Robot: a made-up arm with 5 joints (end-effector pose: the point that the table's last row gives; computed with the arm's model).
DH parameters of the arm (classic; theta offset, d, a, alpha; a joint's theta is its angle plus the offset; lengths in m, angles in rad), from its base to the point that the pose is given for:
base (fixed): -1.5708 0.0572 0 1.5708
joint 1: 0 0.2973 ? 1.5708
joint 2: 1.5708 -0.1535 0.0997 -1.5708
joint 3: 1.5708 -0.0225 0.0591 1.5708
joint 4: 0 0.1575 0.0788 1.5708
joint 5: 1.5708 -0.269 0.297 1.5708
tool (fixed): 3.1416 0.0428 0 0
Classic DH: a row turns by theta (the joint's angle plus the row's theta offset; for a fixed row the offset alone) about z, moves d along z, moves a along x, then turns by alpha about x.
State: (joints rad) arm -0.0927 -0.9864 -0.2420 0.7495 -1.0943
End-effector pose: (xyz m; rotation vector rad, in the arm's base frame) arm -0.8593 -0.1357 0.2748 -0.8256 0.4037 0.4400
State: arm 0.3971 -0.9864 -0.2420 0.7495 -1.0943
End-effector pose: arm -0.8593 -0.0174 0.3130 -1.2999 0.5211 0.3440
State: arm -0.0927 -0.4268 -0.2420 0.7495 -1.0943
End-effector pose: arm -0.8192 0.1744 0.3036 -0.6668 0.6573 -0.0571
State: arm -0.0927 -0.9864 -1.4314 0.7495 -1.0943
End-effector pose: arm -0.8003 -0.0184 -0.0250 0.0430 -0.3950 0.2384
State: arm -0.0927 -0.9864 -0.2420 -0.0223 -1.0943
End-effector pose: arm -0.7446 -0.3189 0.5369 -0.3226 0.7437 0.9710
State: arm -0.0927 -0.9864 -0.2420 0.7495 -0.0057
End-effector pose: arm -0.8067 -0.3303 0.0383 -0.4830 -0.6047 0.8115
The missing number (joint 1, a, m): 0.029
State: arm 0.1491 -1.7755 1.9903 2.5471 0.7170
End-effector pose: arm -0.0205 0.1554 0.5763 0.5147 -0.0180 -1.7979
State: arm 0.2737 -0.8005 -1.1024 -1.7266 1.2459
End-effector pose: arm -0.7668 -0.3104 0.1984 2.2719 -0.6337 0.2103
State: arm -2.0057 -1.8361 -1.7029 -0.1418 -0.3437
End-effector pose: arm -0.4095 0.4586 -0.2014 -1.7692 2.0553 -0.1529
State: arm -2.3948 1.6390 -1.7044 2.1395 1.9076
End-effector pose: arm -0.6432 -0.0639 0.0326 -0.7375 -0.0343 0.7300
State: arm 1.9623 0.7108 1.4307 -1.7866 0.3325
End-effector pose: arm -0.2492 0.6749 0.0002 0.1797 -1.2495 -1.2041
